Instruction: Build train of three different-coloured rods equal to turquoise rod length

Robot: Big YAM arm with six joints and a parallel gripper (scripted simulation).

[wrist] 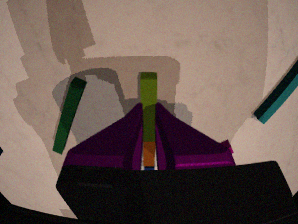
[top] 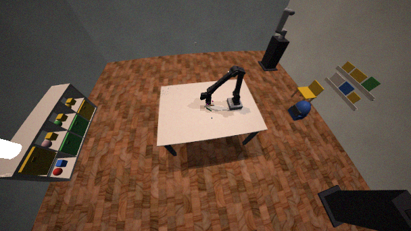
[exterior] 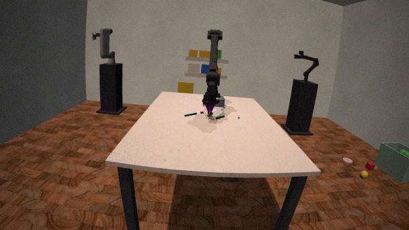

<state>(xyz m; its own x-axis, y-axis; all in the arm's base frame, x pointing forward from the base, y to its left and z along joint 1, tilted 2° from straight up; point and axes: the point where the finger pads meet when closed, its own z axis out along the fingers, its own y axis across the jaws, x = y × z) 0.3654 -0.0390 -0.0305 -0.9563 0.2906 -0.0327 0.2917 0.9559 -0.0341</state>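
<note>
Now: the orange rod 5 cm behind my hand, 2 cm below it and 1 cm to the left of it. The rest, counted from my hand: magenta rod (7 cm behind, 5 cm to the right, 2 cm below); lime rod (1 cm below); green rod (7 cm to the left, 2 cm below).
</note>
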